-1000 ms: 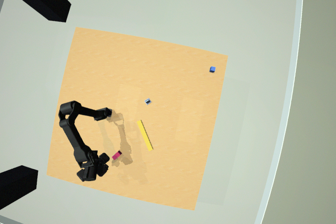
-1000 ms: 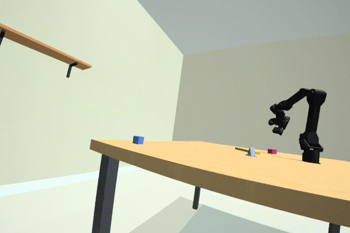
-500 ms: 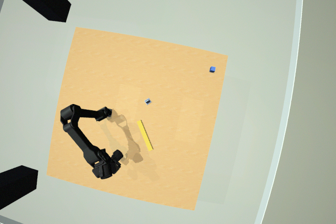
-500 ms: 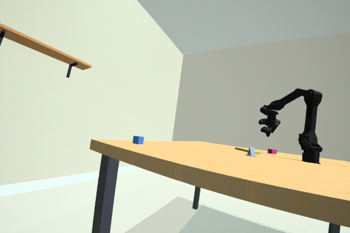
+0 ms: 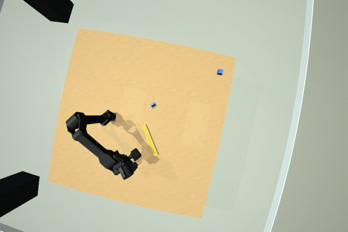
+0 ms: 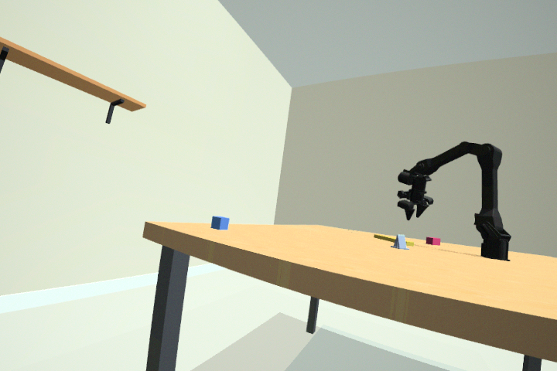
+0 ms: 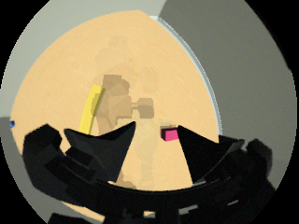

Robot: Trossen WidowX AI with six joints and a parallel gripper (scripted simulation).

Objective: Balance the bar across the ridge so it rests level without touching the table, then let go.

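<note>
Right now my gripper tip is 15 cm to the right of the yellow bar, 10 cm above it and 8 cm short of it. Also, from my gripper tip: pink block: 10 cm below, 10 cm behind, 5 cm to the right; then blue cube: 76 cm to the left, 49 cm ahead, 10 cm below.
</note>
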